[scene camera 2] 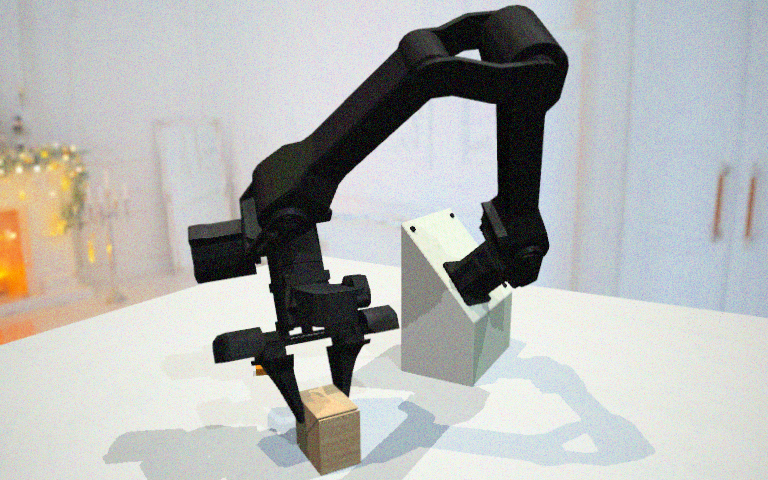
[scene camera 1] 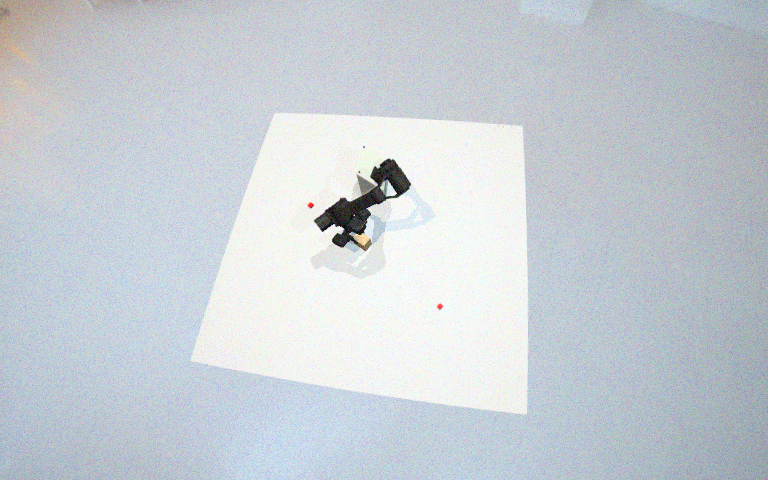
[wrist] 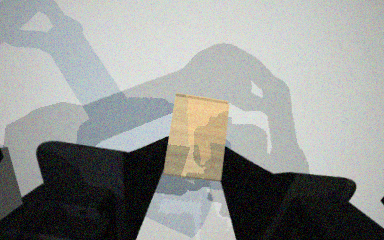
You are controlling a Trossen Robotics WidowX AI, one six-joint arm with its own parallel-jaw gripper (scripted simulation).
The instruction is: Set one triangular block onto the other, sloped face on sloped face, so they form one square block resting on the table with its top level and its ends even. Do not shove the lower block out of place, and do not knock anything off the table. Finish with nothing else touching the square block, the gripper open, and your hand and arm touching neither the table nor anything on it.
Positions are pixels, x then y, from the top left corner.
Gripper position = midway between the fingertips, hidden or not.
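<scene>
My gripper (scene camera 2: 323,417) holds a triangular block (scene camera 2: 326,401).
</scene>
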